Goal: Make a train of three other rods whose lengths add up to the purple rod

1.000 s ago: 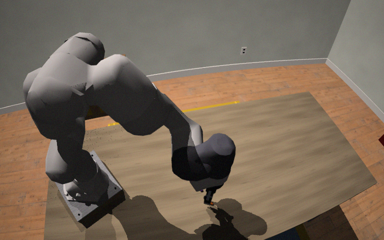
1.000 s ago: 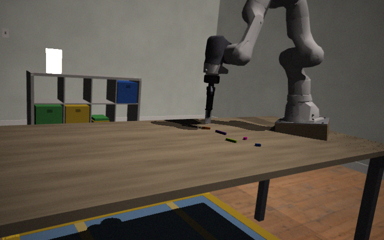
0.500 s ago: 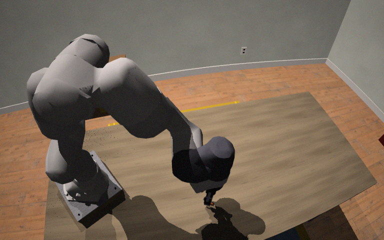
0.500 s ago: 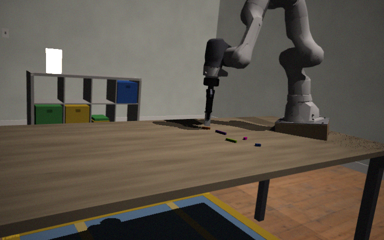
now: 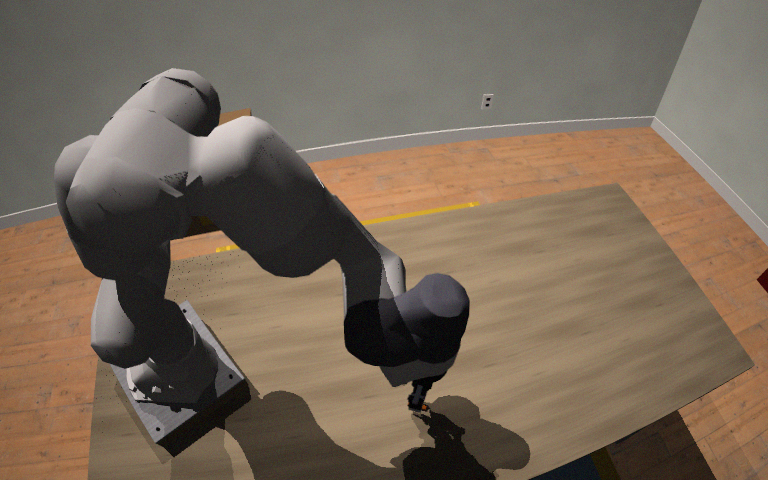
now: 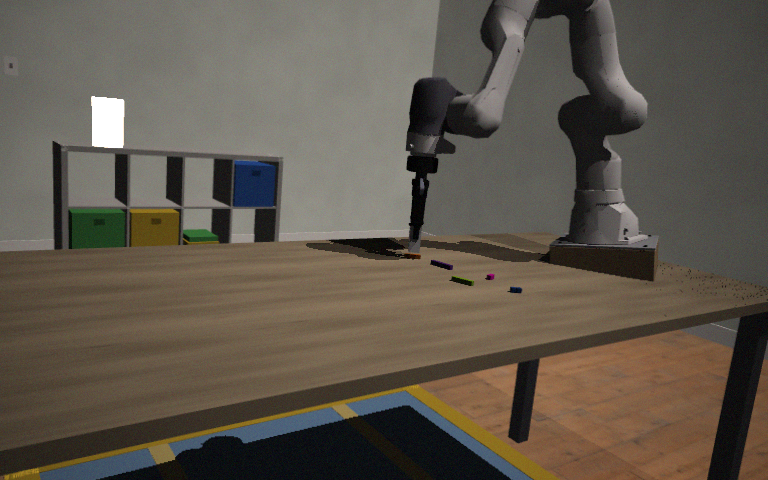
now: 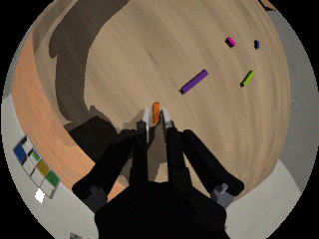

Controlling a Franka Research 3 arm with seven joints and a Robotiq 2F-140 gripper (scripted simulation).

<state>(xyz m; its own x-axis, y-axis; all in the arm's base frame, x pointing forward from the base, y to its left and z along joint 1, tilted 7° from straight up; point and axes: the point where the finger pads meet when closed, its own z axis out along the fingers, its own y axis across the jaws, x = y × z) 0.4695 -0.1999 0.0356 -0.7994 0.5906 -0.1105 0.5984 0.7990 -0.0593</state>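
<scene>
The orange rod is 5 cm below my hand. Also, from my hand: lime rod: 5 cm ahead, 22 cm to the left, 5 cm below; magenta rod: 4 cm behind, 22 cm to the left, 5 cm below; purple rod: 1 cm behind, 9 cm to the left, 5 cm below.
</scene>
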